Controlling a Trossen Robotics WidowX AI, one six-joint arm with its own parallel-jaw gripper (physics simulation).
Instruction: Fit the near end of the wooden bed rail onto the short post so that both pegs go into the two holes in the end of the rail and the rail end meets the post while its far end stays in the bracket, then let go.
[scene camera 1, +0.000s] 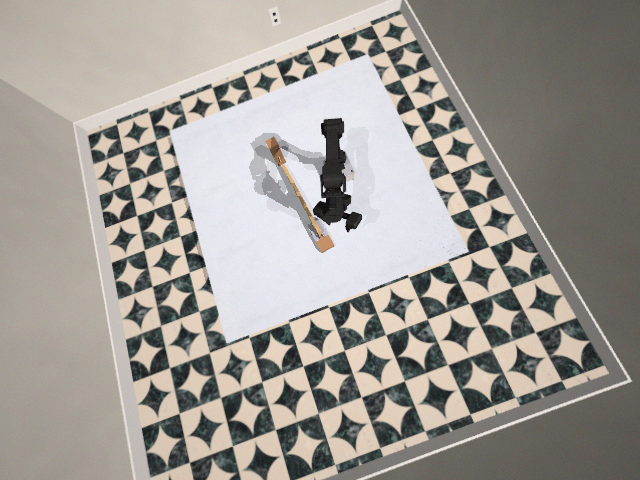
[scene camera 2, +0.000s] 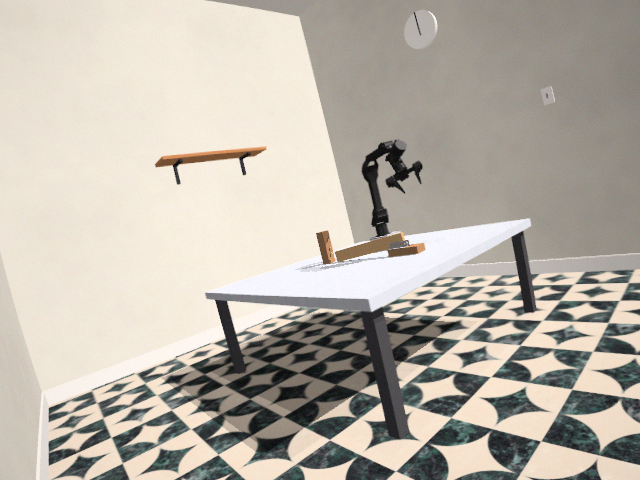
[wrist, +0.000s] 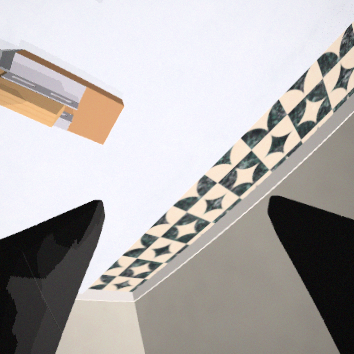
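Where they show: gripper, fingertip midpoint: (scene camera 1: 339, 228) (scene camera 2: 413, 188) (wrist: 187, 206); arm's base at its link origin: (scene camera 2: 383, 234).
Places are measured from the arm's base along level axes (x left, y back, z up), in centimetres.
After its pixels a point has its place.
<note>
The wooden bed rail (scene camera 1: 300, 198) {x 10.3, y -24.0, z 0.2 cm} (scene camera 2: 369, 246) {x 11.6, y -24.5, z -1.9 cm} (wrist: 31, 102) {x 27.9, y -20.4, z 1.9 cm} lies across the table. Its one end is close to the short post (scene camera 1: 275, 150) {x -16.3, y -27.6, z 6.5 cm} (scene camera 2: 325, 247) {x -16.4, y -29.9, z 1.2 cm}, which stands upright; a narrow gap seems to show there. Whether pegs are in the holes is too small to tell. The rail's other end is at the grey metal bracket (scene camera 2: 398, 244) {x 29.6, y -22.1, z -3.1 cm} (wrist: 46, 91) {x 28.5, y -20.0, z -2.9 cm} on a low wooden block (scene camera 1: 324, 243) {x 35.9, y -20.4, z -4.5 cm} (scene camera 2: 407, 250) {x 34.7, y -24.2, z -5.9 cm} (wrist: 97, 116) {x 36.3, y -19.7, z -4.4 cm}; how it sits in the bracket is unclear. My gripper (scene camera 1: 338, 224) {x 36.8, y -12.7, z 21.1 cm} (scene camera 2: 412, 188) {x 36.8, y -12.7, z 21.1 cm} (wrist: 187, 206) {x 36.8, y -12.7, z 21.1 cm} is open and empty, high above the table, to the right of the rail in scene camera 1.
The white table (scene camera 1: 258, 289) {x 46.2, y -60.8, z -7.9 cm} (scene camera 2: 289, 289) {x 13.0, y -76.6, z -8.0 cm} (wrist: 200, 65) {x 45.5, y -2.6, z -8.0 cm} carries the arm's base behind the rail. The arm (scene camera 1: 332, 155) {x 18.9, y -8.3, z 45.3 cm} (scene camera 2: 373, 180) {x 4.8, y -3.0, z 31.0 cm} rises from it and bends over. A wall shelf (scene camera 2: 211, 156) hangs on the wall, away from the table.
</note>
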